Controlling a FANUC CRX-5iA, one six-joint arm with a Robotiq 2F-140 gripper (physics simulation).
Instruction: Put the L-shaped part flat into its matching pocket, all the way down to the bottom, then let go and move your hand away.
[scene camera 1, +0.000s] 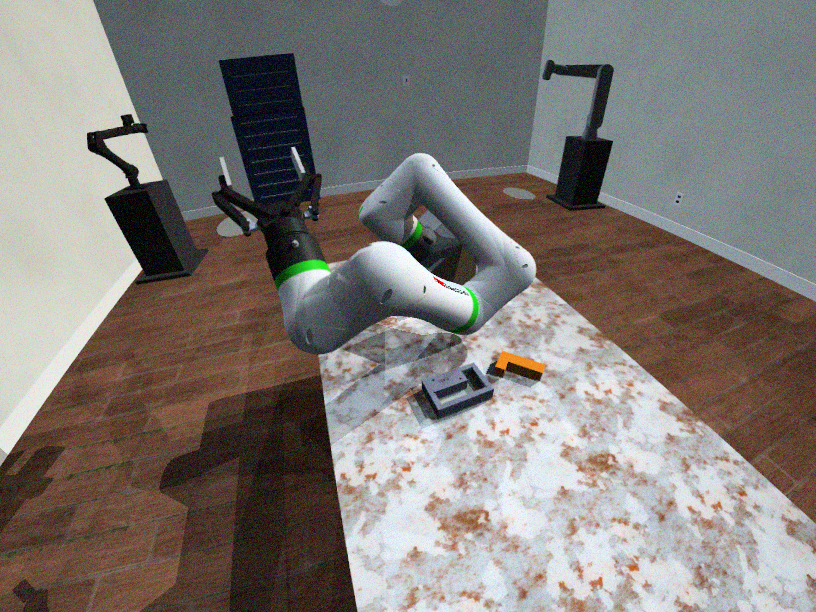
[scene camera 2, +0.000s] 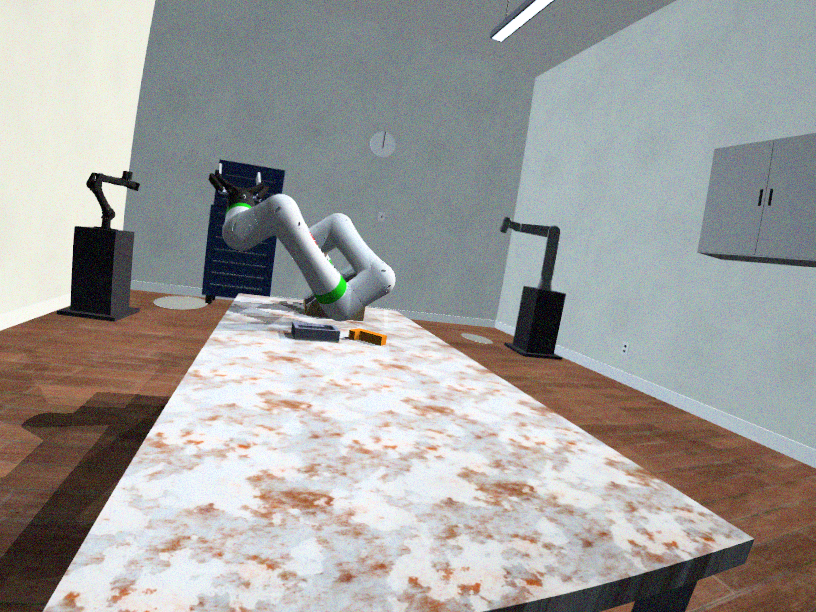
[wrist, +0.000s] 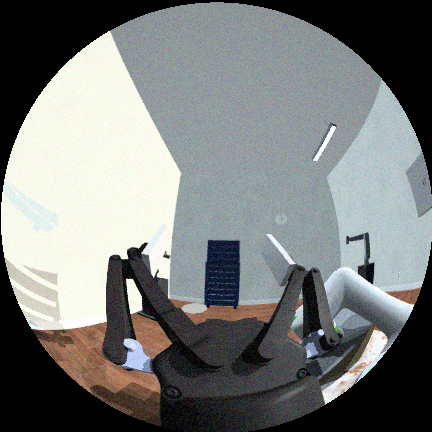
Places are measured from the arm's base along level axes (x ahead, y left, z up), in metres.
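Pixels of known places: gripper, fingertip midpoint: (scene camera 1: 259, 157) (scene camera 2: 239, 171) (wrist: 216, 240); arm's base, link origin: (scene camera 1: 419, 248).
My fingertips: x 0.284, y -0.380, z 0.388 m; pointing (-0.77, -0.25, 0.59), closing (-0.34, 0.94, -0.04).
Ahead of a thing's pixels: the offset from my fingertips to its top centre. Level surfaces: height alone.
The orange L-shaped part @[dz -0.478, dx +0.227, dy +0.516 m] (scene camera 1: 525, 366) (scene camera 2: 367, 337) lies flat on the table, a little to the right of the pocket block. The grey-blue block @[dz -0.471, dx +0.250, dy +0.346 m] (scene camera 1: 435, 403) (scene camera 2: 316, 334) with the L-shaped pocket lies on the table; its pocket is empty in scene camera 1's view. My gripper (scene camera 1: 259, 169) (scene camera 2: 239, 175) (wrist: 216, 240) is wide open with nothing between its fingers. It is high and off to the left of both objects, pointing up and away from the table. The part and the block do not show in the wrist view.
The table @[dz -0.508 m] (scene camera 1: 566, 527) (scene camera 2: 395, 461) has a marbled top. My arm's white links (scene camera 1: 408, 283) hang over its far end, close behind the block. A dark blue cabinet (scene camera 1: 263, 118) (scene camera 2: 240, 263) (wrist: 222, 275) and two black pedestals (scene camera 1: 154, 230) (scene camera 1: 583, 171) with small arms stand on the floor beyond.
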